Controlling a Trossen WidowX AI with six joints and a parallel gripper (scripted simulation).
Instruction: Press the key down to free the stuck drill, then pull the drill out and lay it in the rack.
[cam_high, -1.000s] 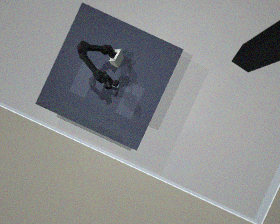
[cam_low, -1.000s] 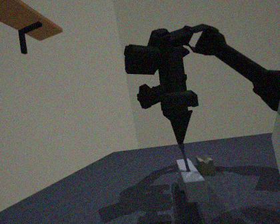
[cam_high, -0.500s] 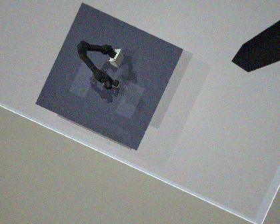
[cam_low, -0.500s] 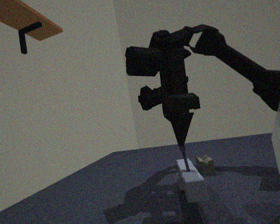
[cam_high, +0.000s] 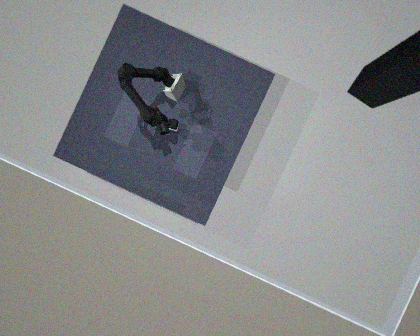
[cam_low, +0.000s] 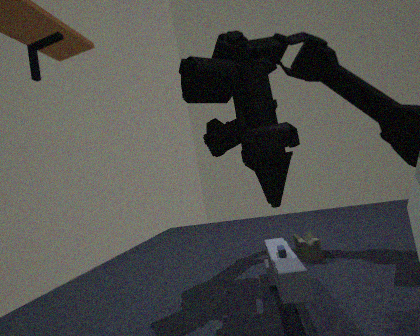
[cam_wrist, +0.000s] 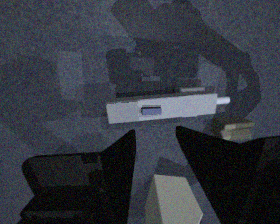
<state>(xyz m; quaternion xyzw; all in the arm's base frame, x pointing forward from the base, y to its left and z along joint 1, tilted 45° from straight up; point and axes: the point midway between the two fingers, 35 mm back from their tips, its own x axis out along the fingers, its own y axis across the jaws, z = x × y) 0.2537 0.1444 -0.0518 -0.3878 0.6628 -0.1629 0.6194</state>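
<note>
The block lies 1 cm ahead of my gripper tip, 3 cm to the right of it and 10 cm below it.
</note>
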